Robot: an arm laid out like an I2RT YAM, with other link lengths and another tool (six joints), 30 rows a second.
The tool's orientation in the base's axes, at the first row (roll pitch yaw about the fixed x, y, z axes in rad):
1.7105, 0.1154, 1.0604
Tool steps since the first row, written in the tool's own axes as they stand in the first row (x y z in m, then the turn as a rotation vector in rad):
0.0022, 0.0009, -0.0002, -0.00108, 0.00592, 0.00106
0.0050, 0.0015, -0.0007, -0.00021, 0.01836, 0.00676
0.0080, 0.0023, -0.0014, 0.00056, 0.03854, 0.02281
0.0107, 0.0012, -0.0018, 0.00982, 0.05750, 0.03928
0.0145, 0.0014, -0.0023, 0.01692, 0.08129, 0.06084
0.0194, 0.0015, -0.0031, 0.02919, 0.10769, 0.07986
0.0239, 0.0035, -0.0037, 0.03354, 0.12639, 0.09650
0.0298, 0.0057, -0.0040, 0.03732, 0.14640, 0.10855
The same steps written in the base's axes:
0.0011, 0.0020, 0.0007, 0.00143, -0.00128, 0.00580
0.0021, 0.0047, 0.0010, 0.00894, -0.00297, 0.01715
0.0031, 0.0077, 0.0015, 0.02663, -0.00966, 0.03469
0.0039, 0.0102, 0.0002, 0.04859, -0.00923, 0.05000
0.0053, 0.0138, 0.0000, 0.07471, -0.01306, 0.06960
0.0070, 0.0184, -0.0003, 0.10163, -0.01106, 0.09152
0.0091, 0.0227, 0.0012, 0.12130, -0.01499, 0.10712
0.0120, 0.0280, 0.0027, 0.13700, -0.01708, 0.12470

